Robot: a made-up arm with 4 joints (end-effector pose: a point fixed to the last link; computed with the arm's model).
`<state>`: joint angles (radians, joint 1 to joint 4).
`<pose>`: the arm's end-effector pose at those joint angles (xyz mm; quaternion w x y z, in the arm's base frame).
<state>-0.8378 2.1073 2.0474 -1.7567</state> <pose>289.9 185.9 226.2 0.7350 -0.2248 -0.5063 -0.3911</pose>
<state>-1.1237 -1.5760 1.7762 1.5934</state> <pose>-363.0 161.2 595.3 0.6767 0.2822 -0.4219 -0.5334</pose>
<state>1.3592 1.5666 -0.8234 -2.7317</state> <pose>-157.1 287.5 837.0 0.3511 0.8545 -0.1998 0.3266</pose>
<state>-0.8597 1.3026 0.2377 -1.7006</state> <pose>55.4 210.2 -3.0 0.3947 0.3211 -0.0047 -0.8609</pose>
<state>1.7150 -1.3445 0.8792 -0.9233</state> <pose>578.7 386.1 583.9 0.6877 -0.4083 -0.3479 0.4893</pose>
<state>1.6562 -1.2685 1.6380 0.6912</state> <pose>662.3 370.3 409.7 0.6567 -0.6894 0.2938 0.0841</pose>
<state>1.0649 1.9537 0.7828 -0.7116</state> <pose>-65.0 -30.9 592.1 0.5651 -0.1649 0.2537 -0.7676</pose>
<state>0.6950 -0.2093 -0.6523 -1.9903</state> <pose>-66.2 481.7 910.9 0.1876 0.3503 -0.8324 0.3862</pose>
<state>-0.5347 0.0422 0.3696 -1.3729</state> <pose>-156.4 483.0 224.2 0.4274 0.4791 0.5493 -0.5349</pose>
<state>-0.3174 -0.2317 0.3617 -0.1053</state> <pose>-275.7 561.3 337.6 0.1976 -0.7137 -0.5767 0.3451</pose>
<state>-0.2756 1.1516 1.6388 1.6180</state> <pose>179.9 393.6 106.6 0.0638 -0.8025 -0.5466 -0.2305</pose>
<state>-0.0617 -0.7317 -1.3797 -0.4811</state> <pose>-412.8 205.4 946.5 0.4044 0.1983 -0.5930 0.6674</pose>
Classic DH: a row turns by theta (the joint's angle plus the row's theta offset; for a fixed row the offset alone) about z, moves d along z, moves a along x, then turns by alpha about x. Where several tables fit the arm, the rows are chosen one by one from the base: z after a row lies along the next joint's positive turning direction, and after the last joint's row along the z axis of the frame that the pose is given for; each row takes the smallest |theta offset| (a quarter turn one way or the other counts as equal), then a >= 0, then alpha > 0; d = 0 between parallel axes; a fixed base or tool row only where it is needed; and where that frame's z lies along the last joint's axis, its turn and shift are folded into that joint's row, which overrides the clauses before.
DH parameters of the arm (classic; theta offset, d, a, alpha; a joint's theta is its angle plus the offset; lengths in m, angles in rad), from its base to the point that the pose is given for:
base (fixed): 0 0.391 0.1667 -1.5708
joint 1: -1.5708 0.2041 0.1234 1.5708
joint 2: 0 0.2908 0.1679 1.5708
joint 3: 1.5708 -0.3635 0.1607 -1.5708
joint 4: 1.4639 0.2113 -0.0074 1.5268
tool (fixed): 0.485 0.0803 0 0

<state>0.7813 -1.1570 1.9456 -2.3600</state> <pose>464.3 186.3 771.6 0.3650 0.5702 0.4308 -0.5967</pose>
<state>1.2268 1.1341 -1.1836 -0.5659</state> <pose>-57.4 596.5 918.7 0.2259 0.3245 0.3019 0.8675</pose>
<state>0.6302 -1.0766 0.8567 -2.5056</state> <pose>249.2 394.7 819.6 0.3767 0.3006 0.8037 -0.3491</pose>
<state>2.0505 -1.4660 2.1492 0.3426</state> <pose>605.4 159.8 139.6 0.3971 -0.8240 0.3278 0.2366</pose>
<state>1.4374 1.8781 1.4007 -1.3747</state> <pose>15.6 93.1 477.9 0.6385 -0.4559 0.4911 -0.3786</pose>
